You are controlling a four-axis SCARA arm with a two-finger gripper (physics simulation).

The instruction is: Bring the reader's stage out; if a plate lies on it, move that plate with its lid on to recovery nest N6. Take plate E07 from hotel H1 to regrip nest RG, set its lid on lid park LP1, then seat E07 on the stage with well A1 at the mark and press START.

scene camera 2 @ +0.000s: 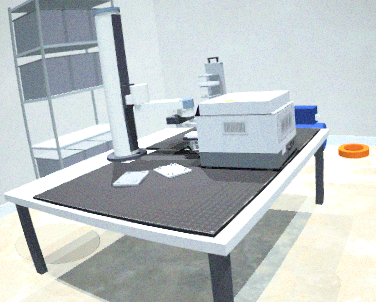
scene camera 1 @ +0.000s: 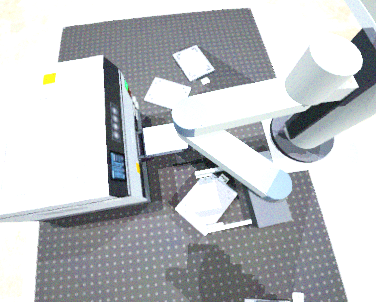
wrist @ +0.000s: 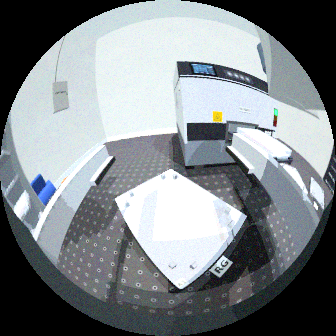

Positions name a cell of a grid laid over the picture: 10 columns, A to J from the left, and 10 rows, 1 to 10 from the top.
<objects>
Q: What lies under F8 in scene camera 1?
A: My gripper.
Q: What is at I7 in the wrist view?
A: My gripper.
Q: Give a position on a nest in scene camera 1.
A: F3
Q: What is my gripper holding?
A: Nothing.
</objects>
